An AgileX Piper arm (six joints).
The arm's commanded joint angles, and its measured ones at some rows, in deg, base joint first. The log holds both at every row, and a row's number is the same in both.
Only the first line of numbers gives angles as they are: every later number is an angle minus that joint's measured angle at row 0.
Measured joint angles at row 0:
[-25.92, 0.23, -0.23, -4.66, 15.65, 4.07]
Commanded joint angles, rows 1 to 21:
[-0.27, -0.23, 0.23, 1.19, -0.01, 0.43]
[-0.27, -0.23, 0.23, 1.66, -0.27, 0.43]
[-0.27, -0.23, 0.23, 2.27, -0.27, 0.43]
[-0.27, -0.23, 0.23, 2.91, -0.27, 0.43]
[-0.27, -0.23, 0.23, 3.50, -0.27, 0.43]
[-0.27, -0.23, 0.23, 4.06, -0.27, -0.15]
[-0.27, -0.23, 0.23, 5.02, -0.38, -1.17]
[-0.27, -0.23, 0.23, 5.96, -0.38, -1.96]
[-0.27, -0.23, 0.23, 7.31, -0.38, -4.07]
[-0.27, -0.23, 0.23, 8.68, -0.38, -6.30]
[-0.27, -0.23, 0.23, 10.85, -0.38, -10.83]
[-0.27, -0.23, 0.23, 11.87, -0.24, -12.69]
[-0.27, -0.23, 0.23, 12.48, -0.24, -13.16]
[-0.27, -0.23, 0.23, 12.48, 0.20, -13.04]
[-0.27, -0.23, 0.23, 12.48, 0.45, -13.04]
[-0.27, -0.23, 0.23, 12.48, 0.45, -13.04]
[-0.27, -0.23, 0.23, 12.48, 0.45, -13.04]
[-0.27, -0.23, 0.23, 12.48, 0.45, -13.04]
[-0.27, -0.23, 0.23, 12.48, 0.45, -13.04]
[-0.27, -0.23, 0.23, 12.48, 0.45, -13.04]
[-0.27, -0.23, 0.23, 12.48, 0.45, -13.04]
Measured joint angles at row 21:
[0.00, 0.00, 0.00, 12.34, 0.65, -12.37]
